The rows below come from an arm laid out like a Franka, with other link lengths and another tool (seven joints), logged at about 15 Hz.
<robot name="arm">
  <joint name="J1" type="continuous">
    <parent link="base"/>
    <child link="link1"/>
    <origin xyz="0 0 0.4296"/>
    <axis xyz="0 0 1"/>
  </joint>
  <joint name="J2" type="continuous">
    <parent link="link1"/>
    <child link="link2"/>
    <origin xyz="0 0 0"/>
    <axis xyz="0 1 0"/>
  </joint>
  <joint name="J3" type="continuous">
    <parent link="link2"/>
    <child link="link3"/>
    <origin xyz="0 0 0.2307"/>
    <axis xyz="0 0 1"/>
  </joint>
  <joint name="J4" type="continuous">
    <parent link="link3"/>
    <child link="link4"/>
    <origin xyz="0.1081 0 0"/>
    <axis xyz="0 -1 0"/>
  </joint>
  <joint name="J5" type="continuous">
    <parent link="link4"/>
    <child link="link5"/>
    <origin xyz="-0.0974 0 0.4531"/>
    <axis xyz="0 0 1"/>
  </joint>
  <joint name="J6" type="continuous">
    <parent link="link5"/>
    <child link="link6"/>
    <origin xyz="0 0 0"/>
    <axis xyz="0 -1 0"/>
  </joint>
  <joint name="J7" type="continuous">
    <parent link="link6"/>
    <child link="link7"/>
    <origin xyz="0.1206 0 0"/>
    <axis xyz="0 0 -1"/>
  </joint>
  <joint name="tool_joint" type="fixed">
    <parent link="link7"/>
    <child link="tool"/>
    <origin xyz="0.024 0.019 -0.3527" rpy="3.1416 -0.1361 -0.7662"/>
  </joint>
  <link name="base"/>
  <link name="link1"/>
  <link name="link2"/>
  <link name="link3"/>
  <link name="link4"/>
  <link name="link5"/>
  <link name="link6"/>
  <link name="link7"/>
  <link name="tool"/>
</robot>
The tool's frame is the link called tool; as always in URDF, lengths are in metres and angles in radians. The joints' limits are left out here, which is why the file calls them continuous.
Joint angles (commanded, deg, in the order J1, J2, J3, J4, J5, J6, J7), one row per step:
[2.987 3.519 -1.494 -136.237 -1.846 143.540 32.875]
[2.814 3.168 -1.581 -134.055 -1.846 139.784 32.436]
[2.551 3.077 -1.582 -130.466 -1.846 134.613 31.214]
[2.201 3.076 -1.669 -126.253 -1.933 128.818 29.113]
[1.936 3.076 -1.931 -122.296 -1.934 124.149 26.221]
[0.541 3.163 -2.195 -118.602 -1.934 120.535 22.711]
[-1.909 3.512 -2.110 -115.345 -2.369 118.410 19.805]
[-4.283 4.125 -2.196 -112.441 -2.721 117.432 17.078]
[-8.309 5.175 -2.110 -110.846 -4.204 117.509 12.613]
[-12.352 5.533 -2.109 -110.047 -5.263 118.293 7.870]
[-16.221 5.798 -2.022 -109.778 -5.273 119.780 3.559]
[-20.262 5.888 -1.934 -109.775 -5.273 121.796 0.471]
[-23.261 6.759 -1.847 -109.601 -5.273 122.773 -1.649]
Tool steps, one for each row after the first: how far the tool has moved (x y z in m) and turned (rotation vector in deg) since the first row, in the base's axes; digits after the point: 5 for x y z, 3 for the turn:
[0.00350 -0.00344 0.01361 -0.140 1.227 0.096]
[0.01039 -0.00675 0.03446 -0.332 2.740 0.933]
[0.01725 -0.01211 0.05996 -0.585 4.367 2.508]
[0.02618 -0.01779 0.08708 -0.724 5.148 4.747]
[0.03638 -0.03694 0.11400 -0.807 5.249 6.493]
[0.04795 -0.06739 0.13755 -1.291 4.606 7.160]
[0.05990 -0.09995 0.15749 -1.858 3.473 7.522]
[0.05953 -0.15502 0.16108 -3.394 3.403 8.657]
[0.05563 -0.20963 0.16705 -4.749 2.869 9.809]
[0.05033 -0.25687 0.17056 -5.376 1.875 10.392]
[0.04269 -0.30731 0.17536 -6.256 0.489 9.595]
[0.03011 -0.34283 0.16859 -6.490 0.540 8.867]

